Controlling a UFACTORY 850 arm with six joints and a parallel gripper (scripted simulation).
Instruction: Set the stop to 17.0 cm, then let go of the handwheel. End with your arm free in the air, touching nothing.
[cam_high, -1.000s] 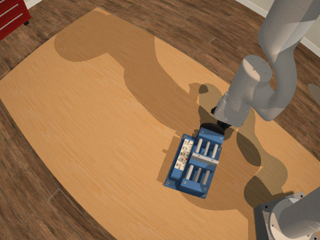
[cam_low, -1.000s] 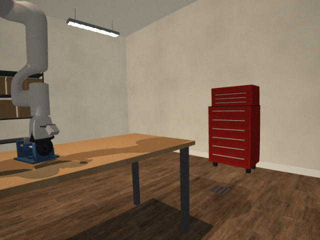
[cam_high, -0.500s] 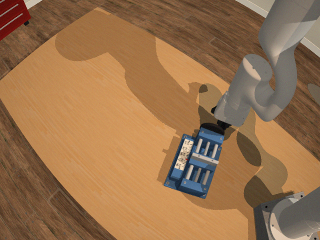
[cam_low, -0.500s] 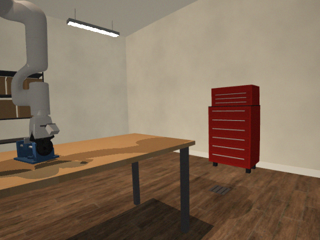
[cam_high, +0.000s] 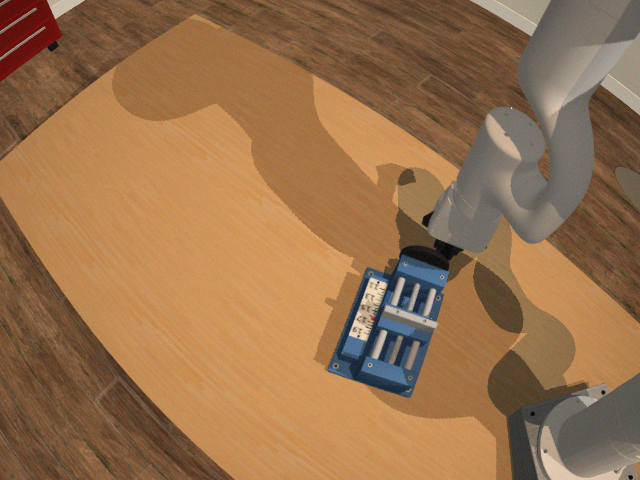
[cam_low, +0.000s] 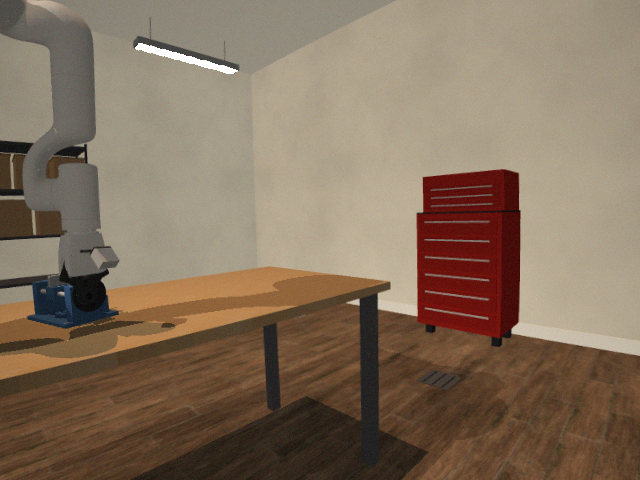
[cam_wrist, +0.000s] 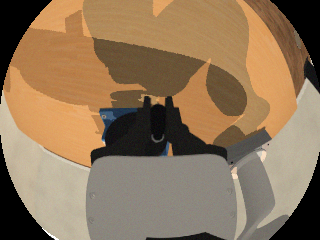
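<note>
Right now the black handwheel is 20 mm to the left of my hand. The rest, counted from my hand: grey stop bar (160 mm to the left, 30 mm behind, 10 mm above).
</note>
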